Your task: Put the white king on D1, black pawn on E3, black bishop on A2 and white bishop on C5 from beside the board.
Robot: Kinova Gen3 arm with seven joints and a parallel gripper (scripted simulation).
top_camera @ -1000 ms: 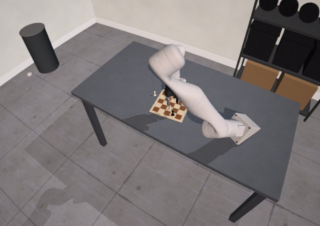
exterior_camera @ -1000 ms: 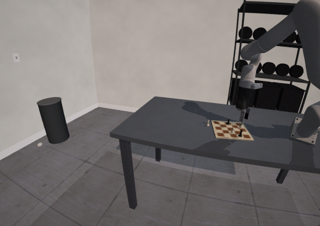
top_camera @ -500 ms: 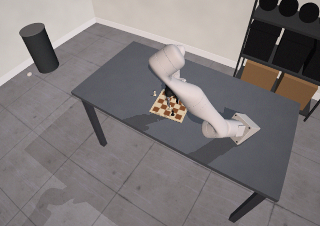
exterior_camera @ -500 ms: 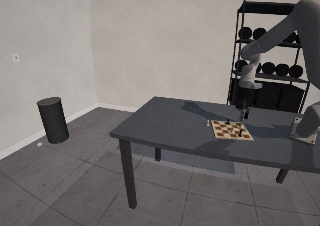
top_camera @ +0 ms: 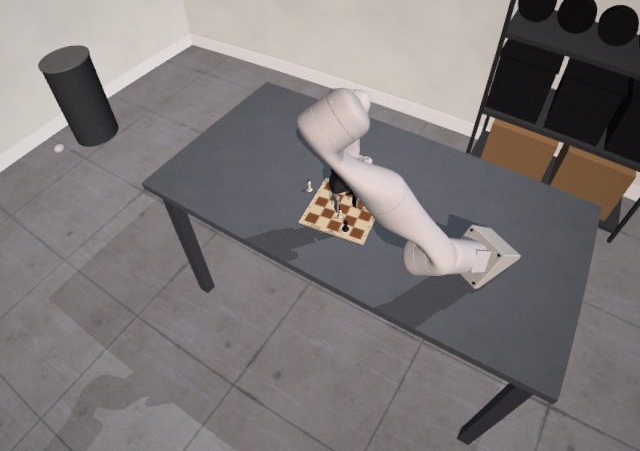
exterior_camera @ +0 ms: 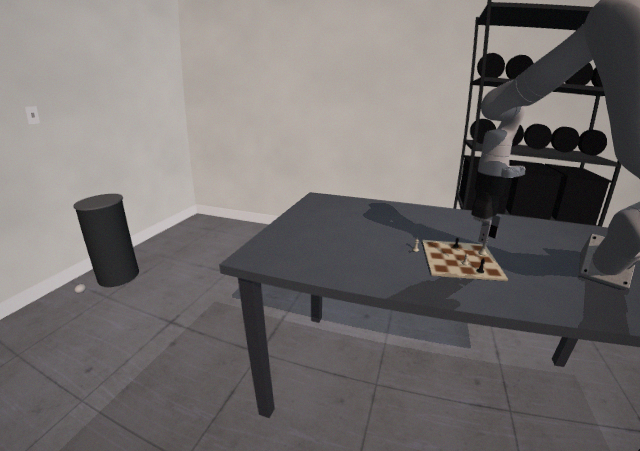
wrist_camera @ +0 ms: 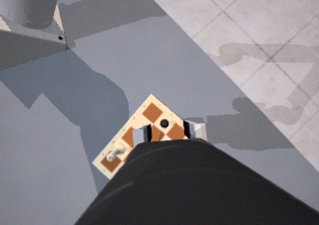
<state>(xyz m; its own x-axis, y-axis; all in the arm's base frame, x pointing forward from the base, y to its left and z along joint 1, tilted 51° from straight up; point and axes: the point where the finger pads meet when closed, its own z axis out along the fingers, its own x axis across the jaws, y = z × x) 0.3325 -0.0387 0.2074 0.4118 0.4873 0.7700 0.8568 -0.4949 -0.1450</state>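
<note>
Now: hand 200 mm short of the white bishop, 100 mm above it and 50 mm to the left of it. Also, from my hand: chessboard 120 mm below, 60 mm to the right, 60 mm ahead; then white king 120 mm to the right, 90 mm below; then black bishop 100 mm below.
</note>
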